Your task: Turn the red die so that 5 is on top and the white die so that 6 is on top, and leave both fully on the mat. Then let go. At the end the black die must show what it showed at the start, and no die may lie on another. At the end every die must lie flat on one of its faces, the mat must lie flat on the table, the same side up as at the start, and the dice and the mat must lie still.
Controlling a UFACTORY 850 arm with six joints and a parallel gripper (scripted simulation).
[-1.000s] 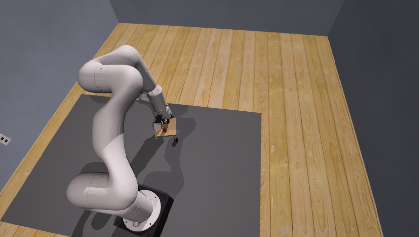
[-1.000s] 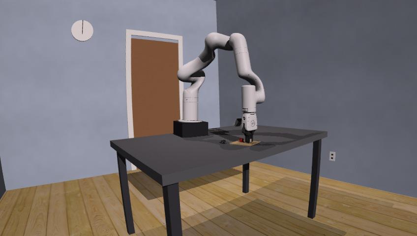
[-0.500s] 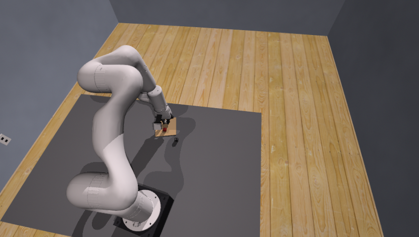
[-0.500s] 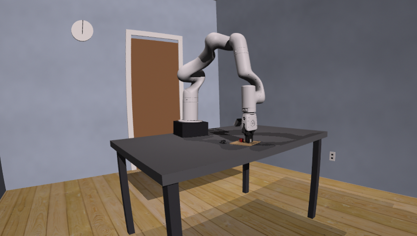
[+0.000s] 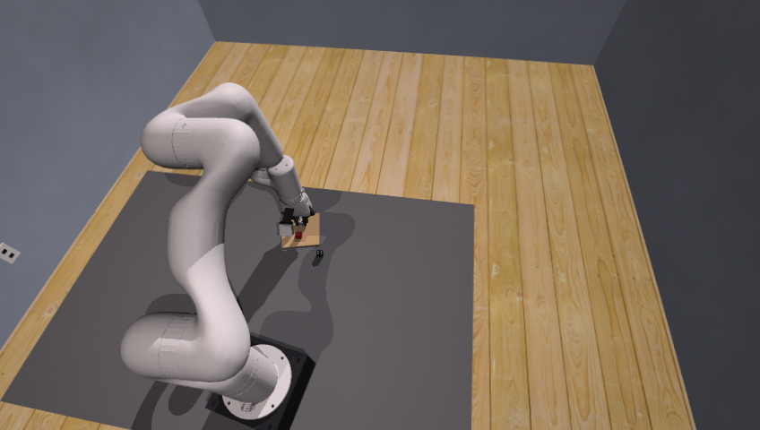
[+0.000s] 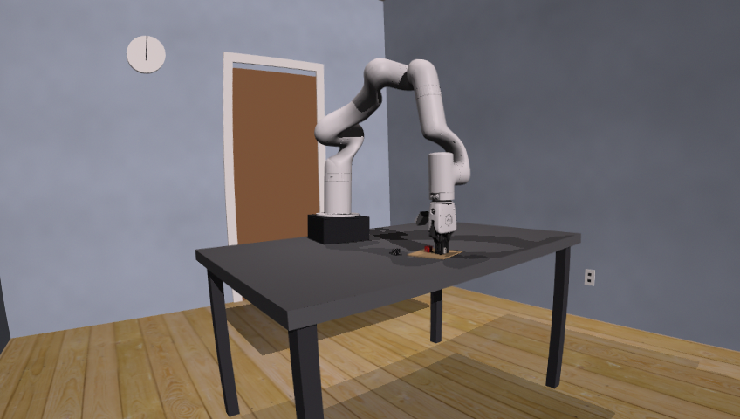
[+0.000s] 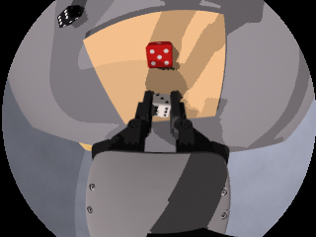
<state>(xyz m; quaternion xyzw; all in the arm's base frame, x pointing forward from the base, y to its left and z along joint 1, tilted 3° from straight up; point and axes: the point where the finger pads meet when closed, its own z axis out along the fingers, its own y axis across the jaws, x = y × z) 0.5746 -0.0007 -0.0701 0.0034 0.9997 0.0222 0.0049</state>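
My hand is 1 cm above the white die. From my hand the other things lie so: red die 6 cm behind, 1 cm below; tan mat 3 cm behind, 2 cm below; black die 13 cm behind, 9 cm to the right, 2 cm below.
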